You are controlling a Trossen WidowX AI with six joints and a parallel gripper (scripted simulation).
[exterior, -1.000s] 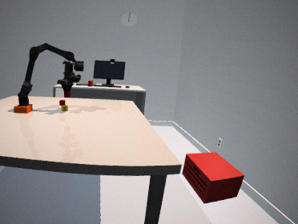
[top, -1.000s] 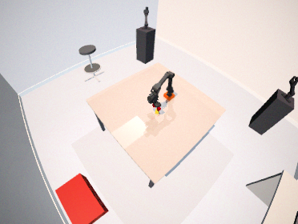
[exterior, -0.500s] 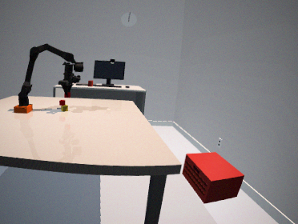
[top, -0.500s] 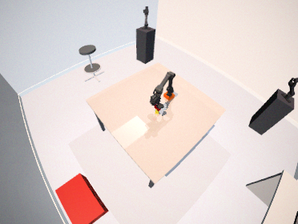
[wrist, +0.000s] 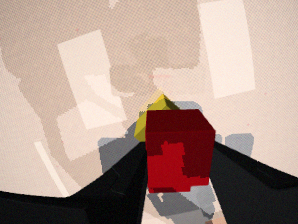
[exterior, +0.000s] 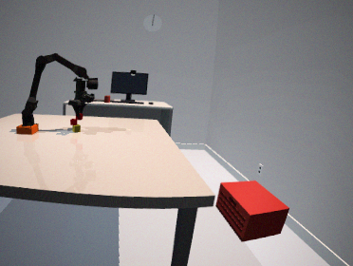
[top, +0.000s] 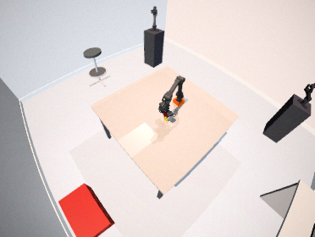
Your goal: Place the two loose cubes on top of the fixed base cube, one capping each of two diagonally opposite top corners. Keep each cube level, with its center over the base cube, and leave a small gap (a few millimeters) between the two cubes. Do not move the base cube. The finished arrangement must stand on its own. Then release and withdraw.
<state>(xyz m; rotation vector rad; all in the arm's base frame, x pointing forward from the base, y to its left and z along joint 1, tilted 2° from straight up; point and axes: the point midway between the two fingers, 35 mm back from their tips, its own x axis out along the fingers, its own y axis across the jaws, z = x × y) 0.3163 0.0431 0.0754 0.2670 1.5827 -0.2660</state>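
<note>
Now: gripper tip 2 cm past the yellow cube, 1 cm to the right of it and 7 cm above it.
</note>
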